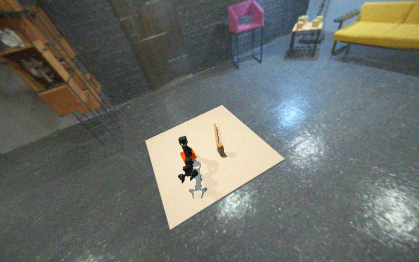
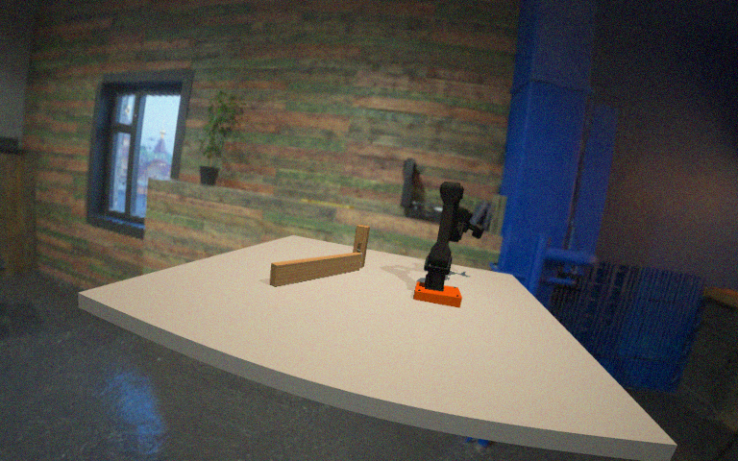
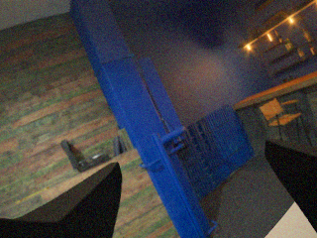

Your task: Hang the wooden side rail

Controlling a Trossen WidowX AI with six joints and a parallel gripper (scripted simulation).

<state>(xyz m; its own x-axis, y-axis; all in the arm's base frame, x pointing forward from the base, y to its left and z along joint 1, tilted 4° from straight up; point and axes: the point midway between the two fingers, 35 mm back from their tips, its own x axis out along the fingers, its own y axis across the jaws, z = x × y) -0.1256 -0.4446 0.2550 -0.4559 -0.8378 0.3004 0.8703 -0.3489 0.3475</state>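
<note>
Now: gripper tip 470 mm short of the headboard post, 280 mm to the right of it and 180 mm above it.
</note>
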